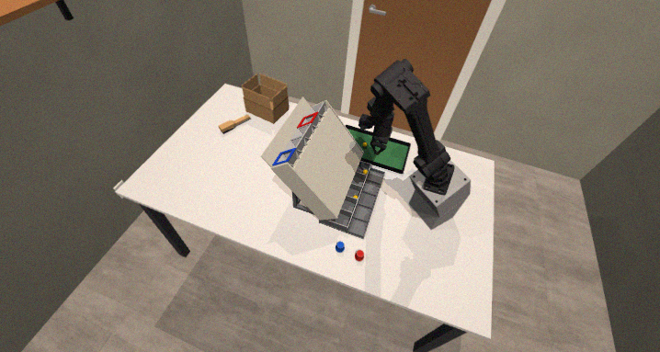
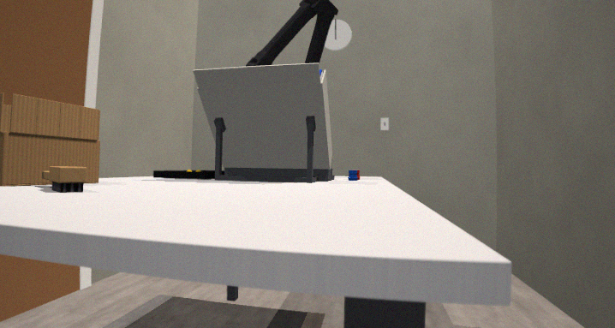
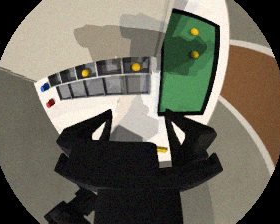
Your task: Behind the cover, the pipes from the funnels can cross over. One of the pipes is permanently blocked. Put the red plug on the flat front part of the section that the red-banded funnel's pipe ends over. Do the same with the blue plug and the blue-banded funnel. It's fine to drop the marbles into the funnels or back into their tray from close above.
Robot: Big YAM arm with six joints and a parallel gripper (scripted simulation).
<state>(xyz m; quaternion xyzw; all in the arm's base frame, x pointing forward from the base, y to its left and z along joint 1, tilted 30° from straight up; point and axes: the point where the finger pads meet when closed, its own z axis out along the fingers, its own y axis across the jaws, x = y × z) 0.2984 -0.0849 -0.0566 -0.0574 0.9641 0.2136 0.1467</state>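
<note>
The green marble tray is 200 mm below my hand, 160 mm to the right of it and 80 mm ahead of it. Round my hand: grey cover 190 mm to the left, 130 mm ahead.
</note>
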